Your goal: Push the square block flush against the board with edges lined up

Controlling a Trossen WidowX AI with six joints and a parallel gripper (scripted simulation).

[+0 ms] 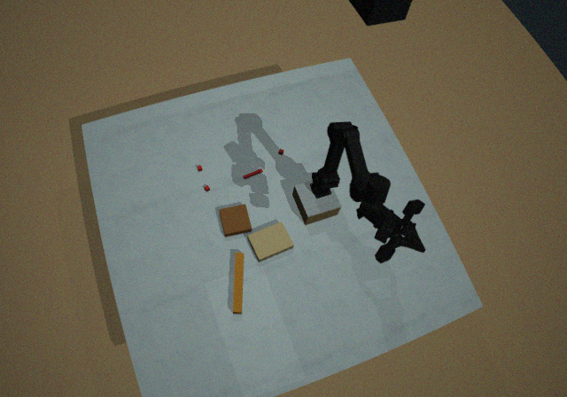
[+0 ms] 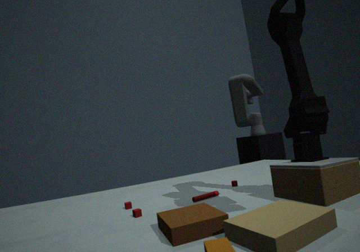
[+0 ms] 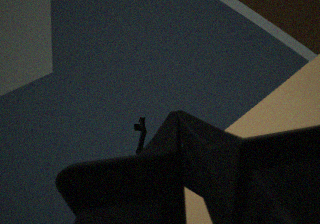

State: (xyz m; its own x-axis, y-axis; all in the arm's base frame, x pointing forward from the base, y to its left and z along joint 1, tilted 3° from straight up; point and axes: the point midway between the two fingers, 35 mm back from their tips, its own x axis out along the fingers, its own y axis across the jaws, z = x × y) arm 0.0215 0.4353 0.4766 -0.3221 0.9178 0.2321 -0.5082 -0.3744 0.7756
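Now: gripper tip 560 mm above the dark brown square block, 470 mm to the left of it and 350 mm short of it. The rest, counted from my gripper tip: orange bar: 550 mm below, 420 mm ahead, 230 mm to the right; then tan block: 560 mm below, 340 mm to the right, 250 mm ahead; then red rod: 640 mm to the right, 560 mm below, 210 mm ahead.
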